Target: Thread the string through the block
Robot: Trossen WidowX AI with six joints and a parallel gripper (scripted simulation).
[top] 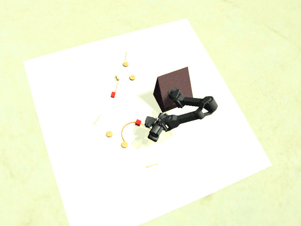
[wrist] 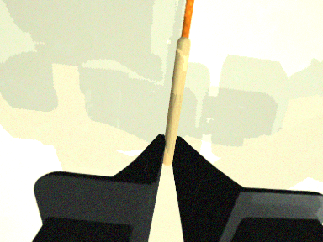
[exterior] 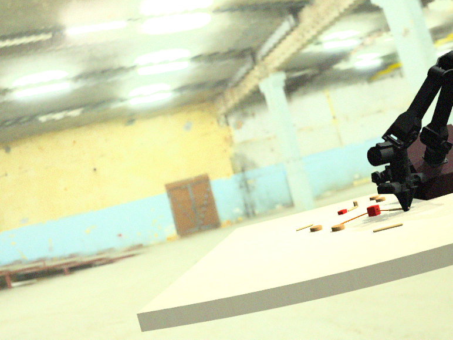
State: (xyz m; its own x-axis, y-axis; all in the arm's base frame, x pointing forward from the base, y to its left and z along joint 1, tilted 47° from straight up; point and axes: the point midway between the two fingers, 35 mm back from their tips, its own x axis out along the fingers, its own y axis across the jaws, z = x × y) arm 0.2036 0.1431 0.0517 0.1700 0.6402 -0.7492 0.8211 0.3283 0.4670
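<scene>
Now: the thin wooden stick 20 mm ahead of my gripper tip, 30 mm to the right of it and 10 mm above it. From my gripper tip the other things lie so: red block: 70 mm ahead, 100 mm to the right, 10 mm above; small pale block: 30 mm ahead, 460 mm to the right, 10 mm above; round wooden button: 220 mm ahead, 10 mm to the right, 10 mm above.
</scene>
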